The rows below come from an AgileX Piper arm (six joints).
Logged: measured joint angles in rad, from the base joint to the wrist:
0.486 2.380 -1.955 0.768 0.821 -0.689
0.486 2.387 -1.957 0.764 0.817 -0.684
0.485 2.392 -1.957 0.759 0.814 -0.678
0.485 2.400 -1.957 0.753 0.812 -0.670
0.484 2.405 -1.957 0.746 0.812 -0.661
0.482 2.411 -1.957 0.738 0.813 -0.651
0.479 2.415 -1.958 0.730 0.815 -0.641
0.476 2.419 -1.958 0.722 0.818 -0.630
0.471 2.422 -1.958 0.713 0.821 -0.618
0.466 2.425 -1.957 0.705 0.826 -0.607
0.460 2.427 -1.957 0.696 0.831 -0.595
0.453 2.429 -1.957 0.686 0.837 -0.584
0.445 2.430 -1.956 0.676 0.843 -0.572
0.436 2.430 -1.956 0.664 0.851 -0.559
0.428 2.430 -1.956 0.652 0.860 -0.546
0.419 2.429 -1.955 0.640 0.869 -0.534
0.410 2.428 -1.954 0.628 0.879 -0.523
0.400 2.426 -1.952 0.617 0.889 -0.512
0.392 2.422 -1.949 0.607 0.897 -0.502
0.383 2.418 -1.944 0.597 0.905 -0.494
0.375 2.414 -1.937 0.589 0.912 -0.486
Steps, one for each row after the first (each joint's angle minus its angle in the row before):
0.000 0.007 -0.002 -0.004 -0.004 0.005
-0.001 0.005 0.000 -0.005 -0.003 0.006
0.000 0.008 0.000 -0.006 -0.002 0.008
-0.001 0.005 0.000 -0.007 0.000 0.009
-0.002 0.006 0.000 -0.008 0.001 0.010
-0.003 0.004 -0.001 -0.008 0.002 0.010
-0.003 0.004 0.000 -0.008 0.003 0.011
-0.005 0.003 0.000 -0.009 0.003 0.012
-0.005 0.003 0.001 -0.008 0.005 0.011
-0.006 0.002 0.000 -0.009 0.005 0.012
-0.007 0.002 0.000 -0.010 0.006 0.011
-0.008 0.001 0.001 -0.010 0.006 0.012
-0.009 0.000 0.000 -0.012 0.008 0.013
-0.008 0.000 0.000 -0.012 0.009 0.013
-0.009 -0.001 0.001 -0.012 0.009 0.012
-0.009 -0.001 0.001 -0.012 0.010 0.011
-0.010 -0.002 0.002 -0.011 0.010 0.011
-0.008 -0.004 0.003 -0.010 0.008 0.010
-0.009 -0.004 0.005 -0.010 0.008 0.008
-0.008 -0.004 0.007 -0.008 0.007 0.008

